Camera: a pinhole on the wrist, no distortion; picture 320 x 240 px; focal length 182.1 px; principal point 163.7 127.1 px. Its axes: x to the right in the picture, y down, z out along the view. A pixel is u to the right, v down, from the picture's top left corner.
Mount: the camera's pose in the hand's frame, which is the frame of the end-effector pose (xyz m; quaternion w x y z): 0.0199 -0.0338 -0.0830 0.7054 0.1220 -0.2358 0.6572
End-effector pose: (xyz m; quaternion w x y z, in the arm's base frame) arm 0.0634 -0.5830 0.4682 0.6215 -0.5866 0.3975 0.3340
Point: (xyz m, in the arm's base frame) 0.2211 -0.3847 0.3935
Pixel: 235.3 20.2
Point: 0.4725 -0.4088 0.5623
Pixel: 93.2 59.3
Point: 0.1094 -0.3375 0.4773
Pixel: 274.6 110.7
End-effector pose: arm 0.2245 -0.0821 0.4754 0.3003 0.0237 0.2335 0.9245
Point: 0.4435 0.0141 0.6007
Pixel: 191.0 189.3
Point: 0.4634 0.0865 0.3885
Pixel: 41.0 176.3
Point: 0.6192 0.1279 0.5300
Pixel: 110.5 190.8
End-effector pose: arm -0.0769 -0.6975 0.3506 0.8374 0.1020 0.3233 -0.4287
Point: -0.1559 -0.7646 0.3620
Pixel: 132.0 122.4
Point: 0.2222 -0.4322 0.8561
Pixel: outside the picture
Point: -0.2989 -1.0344 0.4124
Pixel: 38.3 52.6
